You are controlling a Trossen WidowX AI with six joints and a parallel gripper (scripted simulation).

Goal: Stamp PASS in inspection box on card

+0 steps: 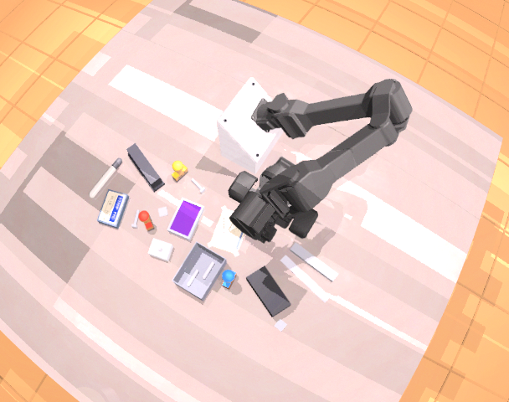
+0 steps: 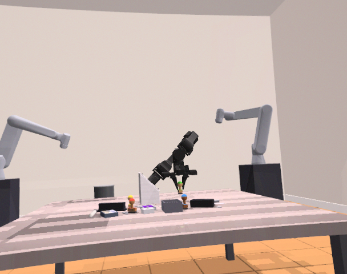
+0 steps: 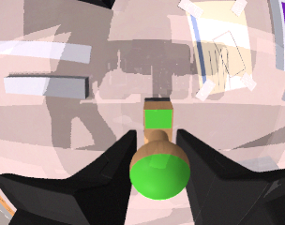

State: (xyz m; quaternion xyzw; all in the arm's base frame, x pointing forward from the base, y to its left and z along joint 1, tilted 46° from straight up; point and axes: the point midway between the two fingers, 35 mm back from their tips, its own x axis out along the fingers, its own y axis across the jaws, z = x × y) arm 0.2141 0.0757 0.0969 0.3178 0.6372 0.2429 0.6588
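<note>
Right now my gripper tip is 80 mm short of the purple ink pad, 190 mm to the left of it and 70 mm above it. Round my gripper tip: green-knobbed stamp (right at my gripper tip); then blue-knobbed stamp (160 mm ahead, 30 mm to the right, 50 mm below); then taped card (50 mm ahead, 80 mm to the right, 80 mm below).
</note>
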